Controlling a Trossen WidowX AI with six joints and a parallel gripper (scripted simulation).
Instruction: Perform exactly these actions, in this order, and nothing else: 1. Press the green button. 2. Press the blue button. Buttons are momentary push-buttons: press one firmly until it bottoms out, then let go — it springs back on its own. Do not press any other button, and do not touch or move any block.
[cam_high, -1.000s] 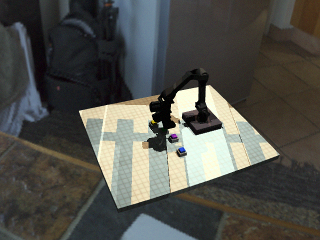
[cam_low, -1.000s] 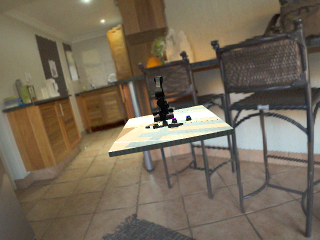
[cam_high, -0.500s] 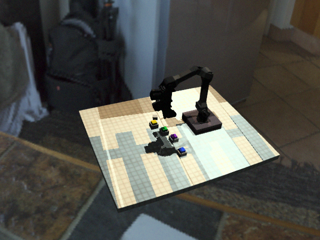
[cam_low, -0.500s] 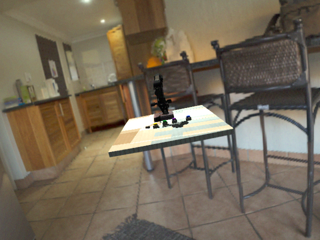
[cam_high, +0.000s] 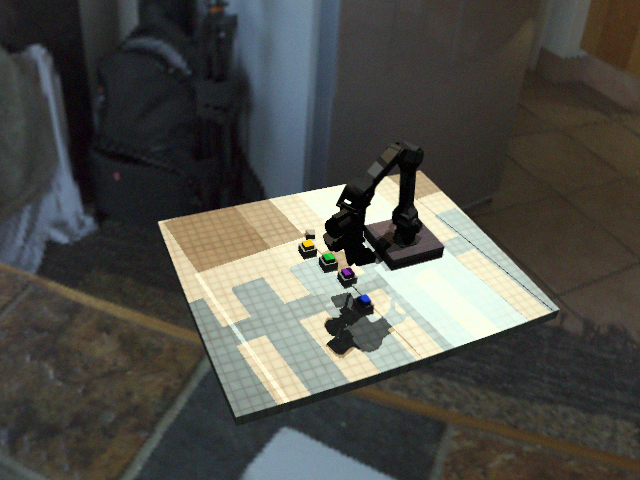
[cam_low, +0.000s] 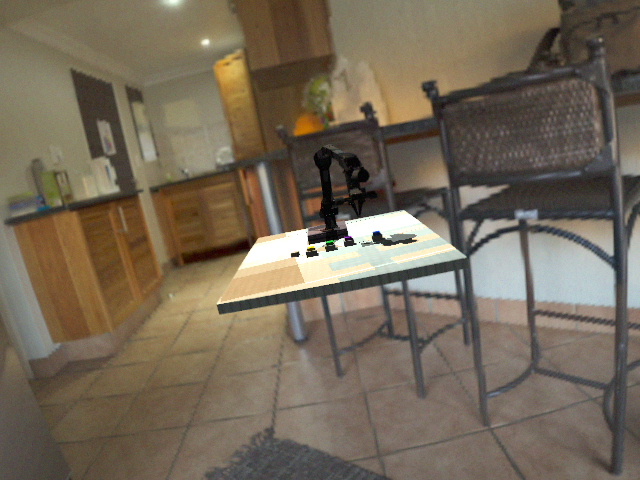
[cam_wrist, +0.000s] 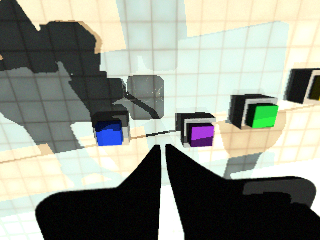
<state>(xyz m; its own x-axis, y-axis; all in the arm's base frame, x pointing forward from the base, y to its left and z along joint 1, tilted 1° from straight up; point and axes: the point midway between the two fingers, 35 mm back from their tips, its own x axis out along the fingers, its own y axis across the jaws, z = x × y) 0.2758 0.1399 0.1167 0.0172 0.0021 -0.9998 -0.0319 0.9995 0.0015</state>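
The blue button lies 90 mm below my gripper tip, 70 mm to the left of it and 30 mm behind it. Also, from my gripper tip: yellow button 240 mm to the right, 90 mm below, 40 mm ahead; then purple button 90 mm below, 70 mm to the right, 30 mm behind; then green button 150 mm to the right, 90 mm below.
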